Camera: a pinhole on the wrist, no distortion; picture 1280 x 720 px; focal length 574.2 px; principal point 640.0 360.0 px. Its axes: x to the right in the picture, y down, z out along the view. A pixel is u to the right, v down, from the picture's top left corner.
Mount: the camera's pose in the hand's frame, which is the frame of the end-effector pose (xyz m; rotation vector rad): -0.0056 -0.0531 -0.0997 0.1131 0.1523 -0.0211
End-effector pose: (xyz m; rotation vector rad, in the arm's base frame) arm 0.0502 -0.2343 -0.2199 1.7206 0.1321 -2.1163
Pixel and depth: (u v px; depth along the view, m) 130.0 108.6 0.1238
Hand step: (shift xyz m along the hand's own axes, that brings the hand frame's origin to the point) -0.0973 -0.1197 0.0326
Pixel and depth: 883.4 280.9 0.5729
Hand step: 0.3181 -0.1998 0.4171
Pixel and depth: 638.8 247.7 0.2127
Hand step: 0.0247 -0.1187 0.1046
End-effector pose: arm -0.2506 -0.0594 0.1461 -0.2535 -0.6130 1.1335
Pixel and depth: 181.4 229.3 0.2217
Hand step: -0.1488 -0.1263 0.1394
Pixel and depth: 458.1 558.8 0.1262
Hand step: -0.0249 -0.0236 0.0352
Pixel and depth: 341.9 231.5 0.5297
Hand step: -0.2013 -0.2278 0.4493
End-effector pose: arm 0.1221 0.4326 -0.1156 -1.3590 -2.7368 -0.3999
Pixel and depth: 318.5 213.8 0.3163
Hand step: -0.1355 -0.1670 0.2290
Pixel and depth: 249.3 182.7 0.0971
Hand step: -0.0572 -0.0931 0.0024
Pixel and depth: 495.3 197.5 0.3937
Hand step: -0.0478 -0.2074 0.2897
